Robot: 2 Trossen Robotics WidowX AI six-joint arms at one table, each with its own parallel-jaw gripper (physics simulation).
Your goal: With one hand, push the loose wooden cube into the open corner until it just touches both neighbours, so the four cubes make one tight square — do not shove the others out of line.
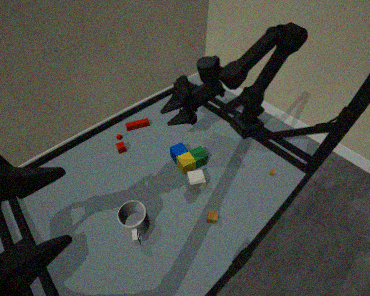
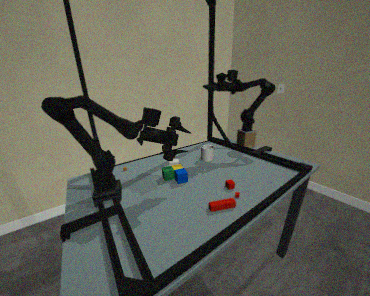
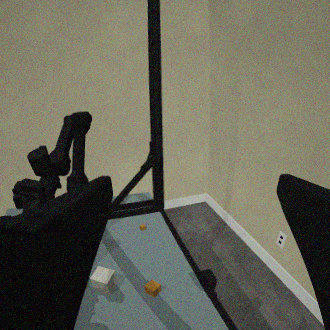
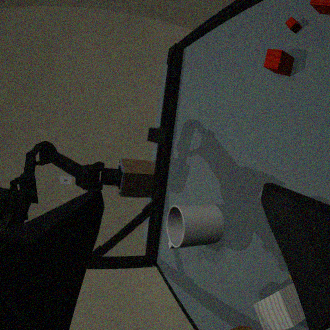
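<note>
A blue cube (image 1: 179,152) (image 2: 181,176), a yellow cube (image 1: 187,162) (image 2: 177,167) and a green cube (image 1: 199,157) (image 2: 168,173) stand close together in an L, yellow between the other two. A white wooden cube (image 1: 196,177) (image 2: 173,161) (image 3: 102,276) (image 4: 275,309) lies on the yellow cube's side away from the blue one; whether they touch is unclear. My right gripper (image 1: 166,117) (image 2: 189,142) (image 4: 184,195) is open and empty, raised above the table near the cubes. My left gripper (image 1: 68,206) (image 2: 206,87) (image 3: 198,184) is open and empty, high at the far end.
A grey-white mug (image 1: 132,216) (image 2: 207,153) (image 4: 195,226) stands apart from the cubes. An orange block (image 1: 213,216) (image 3: 153,288) and a tiny orange one (image 1: 272,172) (image 3: 143,227) lie nearer one edge. A red bar (image 1: 137,124) (image 2: 222,205) and two red cubes lie near the opposite edge.
</note>
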